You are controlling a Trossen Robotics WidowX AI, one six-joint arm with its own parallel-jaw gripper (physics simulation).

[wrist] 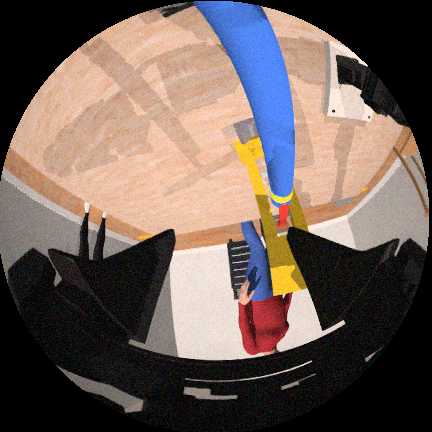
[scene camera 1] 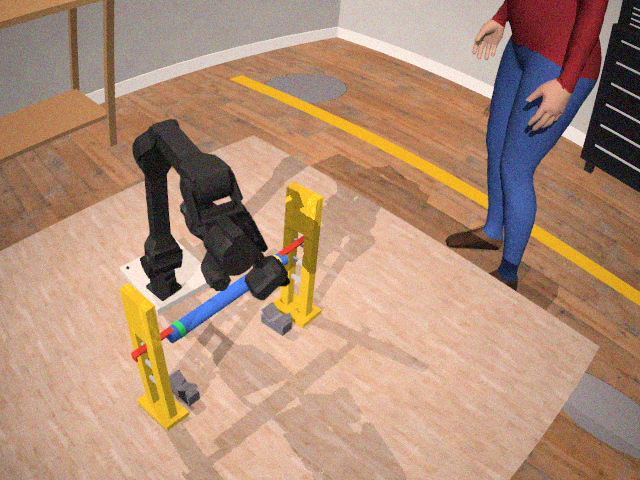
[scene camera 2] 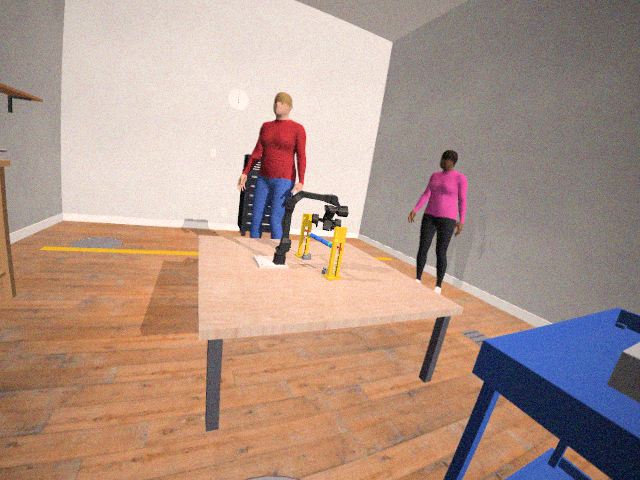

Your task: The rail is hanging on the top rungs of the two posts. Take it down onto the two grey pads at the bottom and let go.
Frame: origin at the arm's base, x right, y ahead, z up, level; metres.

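Seen in the pictures: gripper, fingertip midpoint: [wrist: 233, 234]; arm's base, origin of the base link: [scene camera 1: 163, 287] [scene camera 2: 278, 262].
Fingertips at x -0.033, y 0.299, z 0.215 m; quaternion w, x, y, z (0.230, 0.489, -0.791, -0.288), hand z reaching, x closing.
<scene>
Offsets run from my fingertips to a thing's top centre. "*": to the spot under its first point. Level surfaces: height alone.
The blue rail @[dx +0.068, dy -0.054, dz -0.042 m] [scene camera 1: 209, 307] [scene camera 2: 320, 239] [wrist: 270, 100], with green and yellow bands and red ends, hangs level high between the near yellow post @[* dx +0.274, dy -0.048, dz +0.068 m] [scene camera 1: 138, 302] [scene camera 2: 338, 238] and the far yellow post @[dx -0.132, dy -0.048, dz +0.068 m] [scene camera 1: 305, 222] [scene camera 2: 306, 223] [wrist: 287, 280]. The near grey pad @[dx +0.206, dy -0.058, dz -0.189 m] [scene camera 1: 184, 387] [scene camera 2: 324, 270] and the far grey pad @[dx -0.070, dy -0.050, dz -0.189 m] [scene camera 1: 276, 318] [scene camera 2: 306, 256] [wrist: 245, 129] sit at the feet of the posts. My black gripper [scene camera 1: 241, 280] [scene camera 2: 323, 222] [wrist: 233, 234] is open and empty, close to the rail's far half. In the wrist view the rail runs beyond the fingertips, nearer the right finger.
The arm's white base plate [scene camera 1: 191, 281] [scene camera 2: 264, 262] [wrist: 345, 100] is on the wooden table @[dz -0.232 m] [scene camera 1: 465, 361] [scene camera 2: 248, 304], behind the rail. A person in red [scene camera 1: 547, 31] [scene camera 2: 281, 147] [wrist: 265, 322] stands past the far post. Another person in pink [scene camera 2: 447, 193] stands farther off.
</scene>
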